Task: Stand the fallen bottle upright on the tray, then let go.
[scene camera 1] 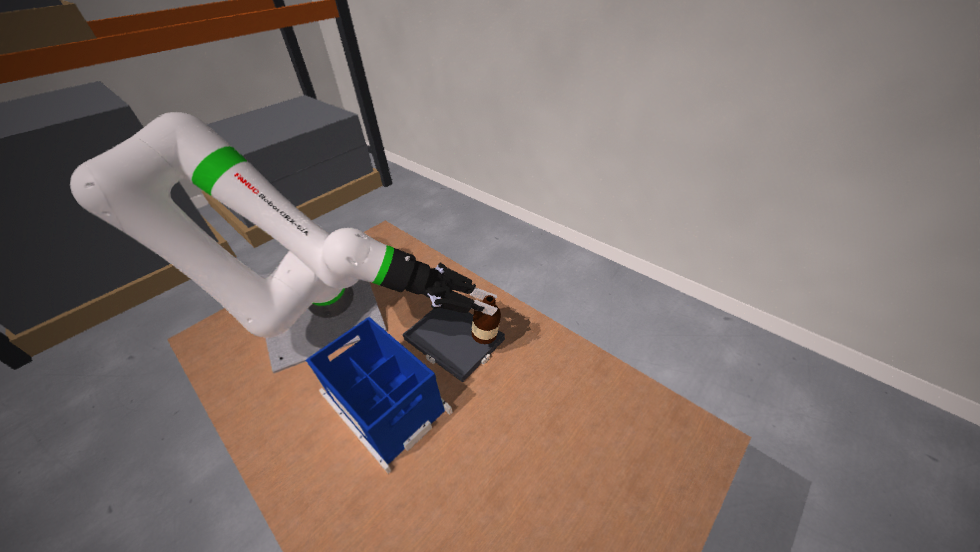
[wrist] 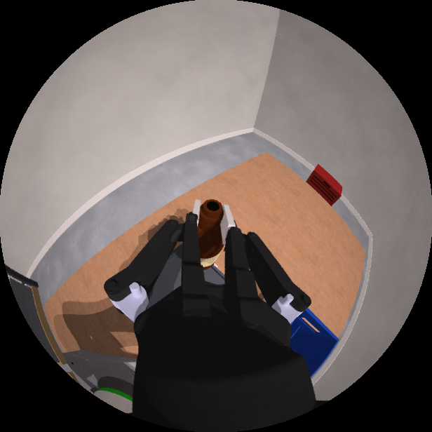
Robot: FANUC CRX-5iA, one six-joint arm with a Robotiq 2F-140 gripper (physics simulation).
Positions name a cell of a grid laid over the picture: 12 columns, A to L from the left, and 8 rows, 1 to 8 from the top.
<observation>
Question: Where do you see a brown bottle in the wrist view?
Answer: F5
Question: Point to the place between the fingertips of my gripper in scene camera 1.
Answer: G5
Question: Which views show the brown bottle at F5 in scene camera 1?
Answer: Scene camera 1 and the wrist view: all of them.
</observation>
